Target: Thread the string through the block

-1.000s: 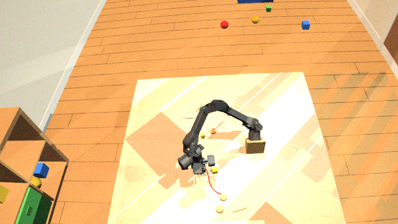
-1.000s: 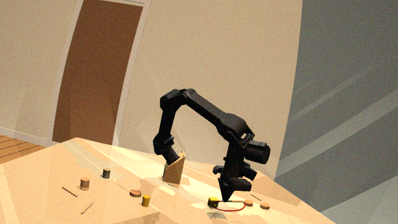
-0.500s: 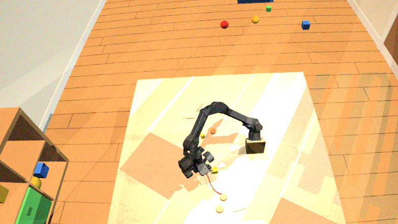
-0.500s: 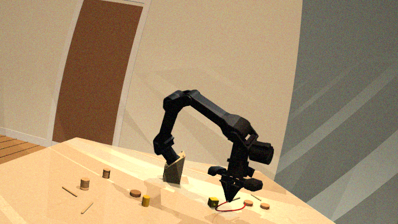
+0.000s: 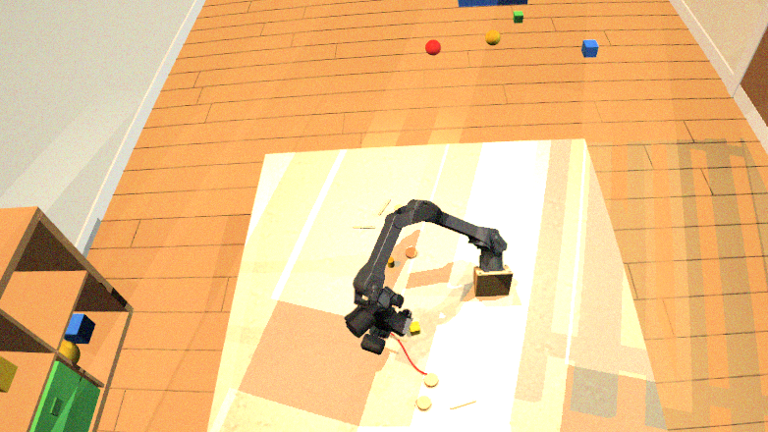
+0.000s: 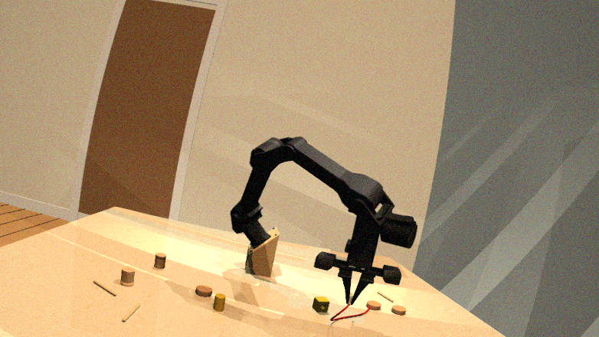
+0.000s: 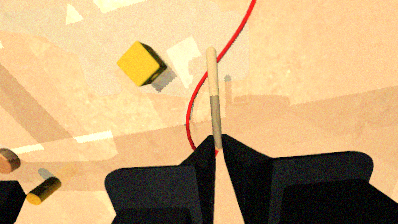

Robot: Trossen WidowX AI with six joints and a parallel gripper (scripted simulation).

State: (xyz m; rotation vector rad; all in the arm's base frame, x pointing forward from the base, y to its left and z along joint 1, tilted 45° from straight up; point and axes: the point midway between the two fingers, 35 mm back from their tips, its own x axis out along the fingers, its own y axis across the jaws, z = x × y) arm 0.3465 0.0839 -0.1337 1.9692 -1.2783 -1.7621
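The yellow wooden block lies 90 mm behind my gripper tip, 30 mm to the right of it and 40 mm below it. Also, from my gripper tip: thin wooden stick 10 mm behind, 10 mm to the left; then yellow cylinder 40 mm behind, 280 mm to the right, 40 mm below; then round button 120 mm behind, 140 mm to the left, 50 mm below.
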